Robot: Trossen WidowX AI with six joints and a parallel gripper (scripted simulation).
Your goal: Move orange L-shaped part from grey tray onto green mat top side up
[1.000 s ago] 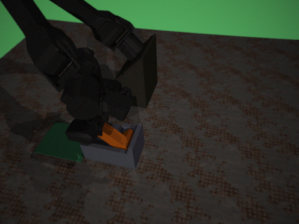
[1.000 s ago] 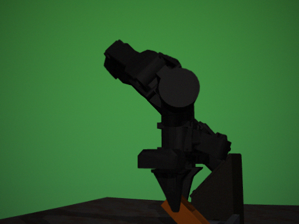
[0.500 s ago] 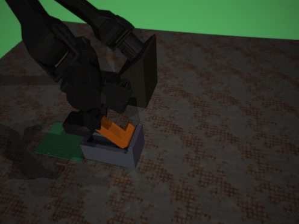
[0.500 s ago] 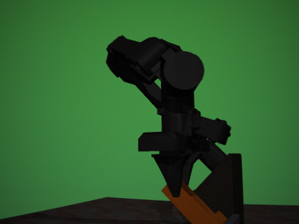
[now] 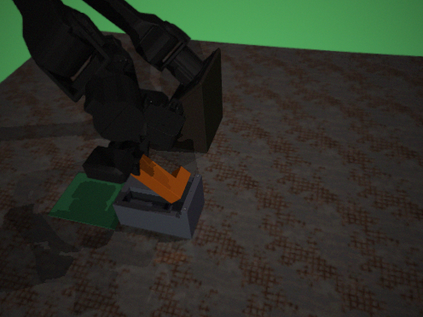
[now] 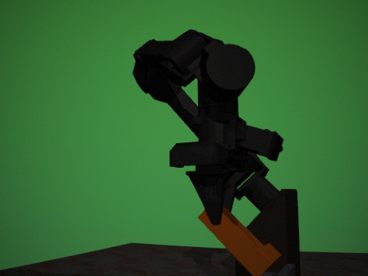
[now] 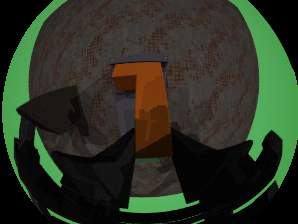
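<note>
The green mat is 16 cm below my gripper tip and 14 cm to the right of it. The rest, counted from my gripper tip: orange L-shaped part (3 cm to the left, 3 cm below, 2 cm behind).
</note>
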